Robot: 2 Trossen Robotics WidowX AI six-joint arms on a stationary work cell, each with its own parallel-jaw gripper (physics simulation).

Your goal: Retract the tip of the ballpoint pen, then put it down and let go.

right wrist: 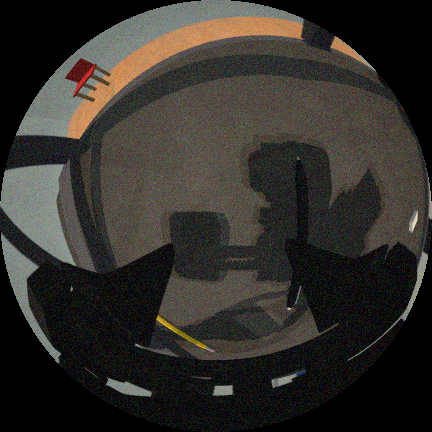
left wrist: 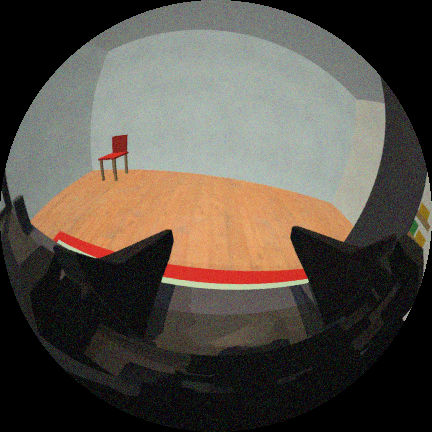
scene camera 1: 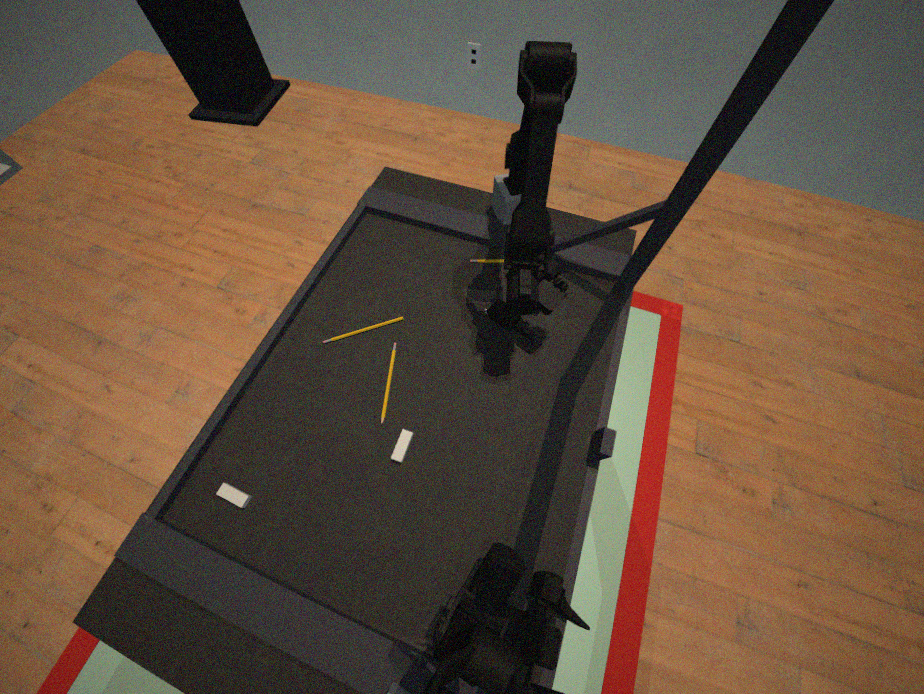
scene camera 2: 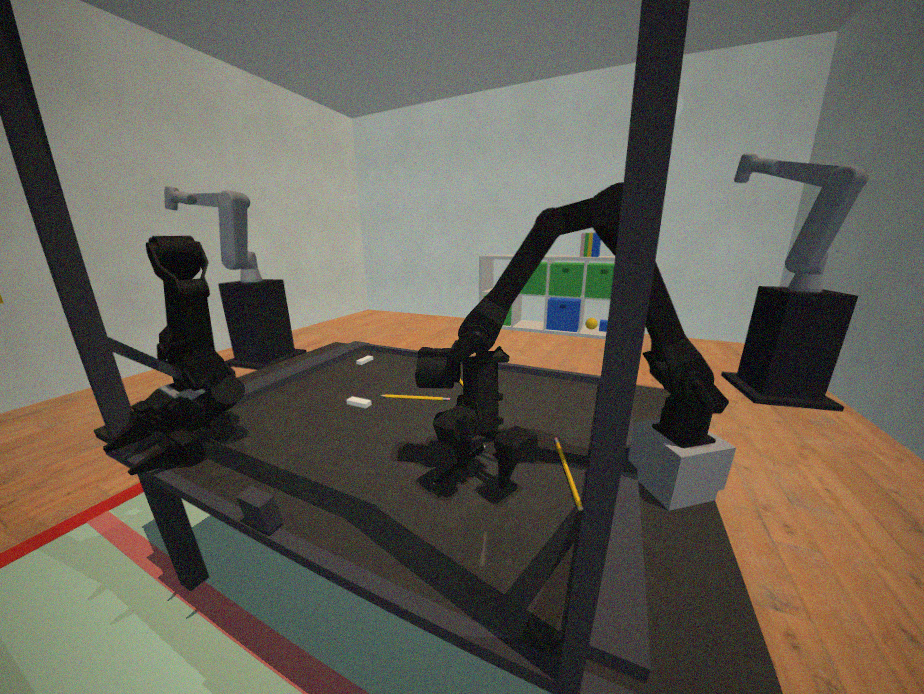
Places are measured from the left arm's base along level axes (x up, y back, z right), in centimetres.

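Where they show: left gripper, fingertip midpoint: [left wrist: 233,234] [scene camera 1: 582,663] [scene camera 2: 116,461]; right gripper, fingertip midpoint: [right wrist: 231,247] [scene camera 2: 482,478]; right arm's base at its link origin: [scene camera 1: 518,185] [scene camera 2: 682,434].
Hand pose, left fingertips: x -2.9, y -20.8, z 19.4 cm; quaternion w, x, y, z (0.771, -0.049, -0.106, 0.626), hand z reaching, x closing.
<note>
Each offset is from my left fingertips to the top centre of the thing.
The black ballpoint pen @[dx -2.0, dy -50.0, dz -35.2 cm] [right wrist: 302,200] shows in the right wrist view as a dark, slim shape over a shadow, beside the finger at the right of the picture. A small light point shows at its upper end; whether the tip is out is too small to tell. Part of it is hidden by that finger. My right gripper [scene camera 1: 517,307] [scene camera 2: 469,489] [right wrist: 231,247] is open, low over the dark table, with nothing clamped between its fingers. My left gripper [scene camera 2: 123,457] [left wrist: 233,234] is open and empty at the table's edge, far from the pen.
Yellow pencils @[dx -2.3, dy -33.2, dz -64.5 cm] [scene camera 1: 363,329] @[dx -2.2, dy -25.1, dz -52.2 cm] [scene camera 1: 388,382] @[dx -2.2, dy -66.9, dz -43.7 cm] [scene camera 1: 487,260] [scene camera 2: 569,474] [right wrist: 182,335] and white erasers @[dx -1.8, dy -15.2, dz -42.4 cm] [scene camera 1: 401,445] @[dx -1.8, dy +7.9, dz -65.6 cm] [scene camera 1: 233,495] [scene camera 2: 359,401] [scene camera 2: 364,360] lie on the table. A dark frame post [scene camera 2: 627,298] stands in front of the right arm in scene camera 2.
</note>
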